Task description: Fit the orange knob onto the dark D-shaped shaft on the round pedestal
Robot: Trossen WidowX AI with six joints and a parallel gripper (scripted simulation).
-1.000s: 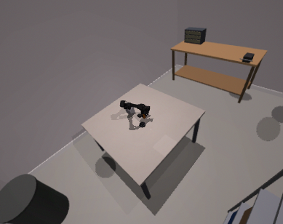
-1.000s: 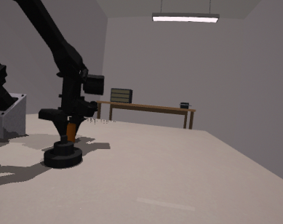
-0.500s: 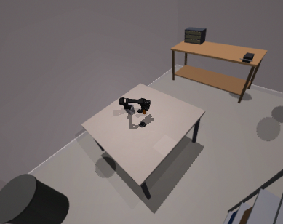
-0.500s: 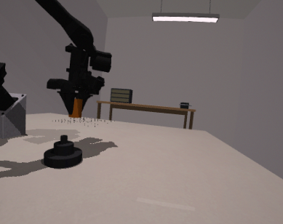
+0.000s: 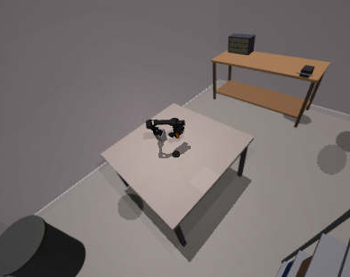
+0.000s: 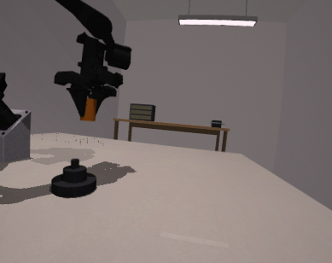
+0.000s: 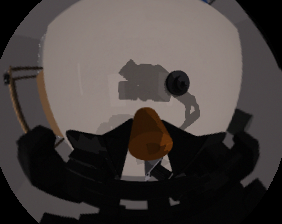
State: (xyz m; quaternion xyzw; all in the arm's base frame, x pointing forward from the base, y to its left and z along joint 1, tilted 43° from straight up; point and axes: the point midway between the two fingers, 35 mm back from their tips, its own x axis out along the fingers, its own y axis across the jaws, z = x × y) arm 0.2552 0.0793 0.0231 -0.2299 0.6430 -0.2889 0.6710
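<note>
Now: gripper tip 6 cm short of the dark shaft, 12 cm to the left of it and 11 cm above it. Also, from my gripper tip: orange knob (2 cm above).
</note>
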